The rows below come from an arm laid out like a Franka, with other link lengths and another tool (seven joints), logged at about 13 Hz.
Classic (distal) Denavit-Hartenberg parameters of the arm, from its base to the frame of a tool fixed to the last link. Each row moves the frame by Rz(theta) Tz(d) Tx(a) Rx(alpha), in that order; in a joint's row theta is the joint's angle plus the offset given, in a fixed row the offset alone. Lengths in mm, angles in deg.
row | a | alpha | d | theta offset
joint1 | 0 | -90 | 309.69 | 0
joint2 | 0 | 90 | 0 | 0
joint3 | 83.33 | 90 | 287.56 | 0
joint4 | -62.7 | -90 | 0 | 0
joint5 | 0 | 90 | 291.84 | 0
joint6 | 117.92 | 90 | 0 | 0
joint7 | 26.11 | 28 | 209.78 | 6.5
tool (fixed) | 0 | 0 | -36.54 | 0
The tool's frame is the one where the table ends.
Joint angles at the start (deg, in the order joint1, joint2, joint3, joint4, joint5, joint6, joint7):
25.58 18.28 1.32 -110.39 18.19 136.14 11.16
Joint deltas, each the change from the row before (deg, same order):
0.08 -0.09 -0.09 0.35 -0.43 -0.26 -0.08
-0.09 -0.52 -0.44 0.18 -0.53 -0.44 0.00
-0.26 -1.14 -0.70 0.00 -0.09 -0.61 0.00
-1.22 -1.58 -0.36 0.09 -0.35 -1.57 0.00
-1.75 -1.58 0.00 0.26 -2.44 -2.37 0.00
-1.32 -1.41 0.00 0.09 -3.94 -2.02 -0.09
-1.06 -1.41 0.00 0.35 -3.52 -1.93 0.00
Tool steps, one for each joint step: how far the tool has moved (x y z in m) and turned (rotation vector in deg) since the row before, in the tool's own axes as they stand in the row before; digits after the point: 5 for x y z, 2 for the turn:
0.00118 -0.00249 -0.00165 -0.17 -0.03 -0.53
0.00278 -0.00064 -0.00712 -0.28 0.40 -0.28
0.00377 -0.00071 -0.01319 0.09 0.92 0.14
0.00460 0.00186 -0.01913 -0.06 0.83 0.58
0.00441 0.00460 -0.02083 -1.67 0.13 -0.42
0.00294 0.00512 -0.01816 -2.93 -0.21 -1.67
0.00261 0.00298 -0.01813 -2.63 0.06 -1.53

